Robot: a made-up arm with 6 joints. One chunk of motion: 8 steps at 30 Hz.
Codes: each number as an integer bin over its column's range. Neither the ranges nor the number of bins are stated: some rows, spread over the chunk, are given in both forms.
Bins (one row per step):
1: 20 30 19 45 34 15
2: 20 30 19 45 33 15
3: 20 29 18 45 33 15
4: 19 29 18 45 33 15
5: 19 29 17 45 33 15
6: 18 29 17 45 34 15
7: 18 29 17 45 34 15
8: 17 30 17 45 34 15
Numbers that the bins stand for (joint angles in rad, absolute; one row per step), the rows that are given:
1: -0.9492 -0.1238 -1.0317 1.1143 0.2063 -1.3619
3: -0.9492 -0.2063 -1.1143 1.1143 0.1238 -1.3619
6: -1.1143 -0.2063 -1.1968 1.1143 0.2063 -1.3619
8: -1.1968 -0.1238 -1.1968 1.1143 0.2063 -1.3619
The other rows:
2: -0.9492 -0.1238 -1.0317 1.1143 0.1238 -1.3619
4: -1.0317 -0.2063 -1.1143 1.1143 0.1238 -1.3619
5: -1.0317 -0.2063 -1.1968 1.1143 0.1238 -1.3619
7: -1.1143 -0.2063 -1.1968 1.1143 0.2063 -1.3619

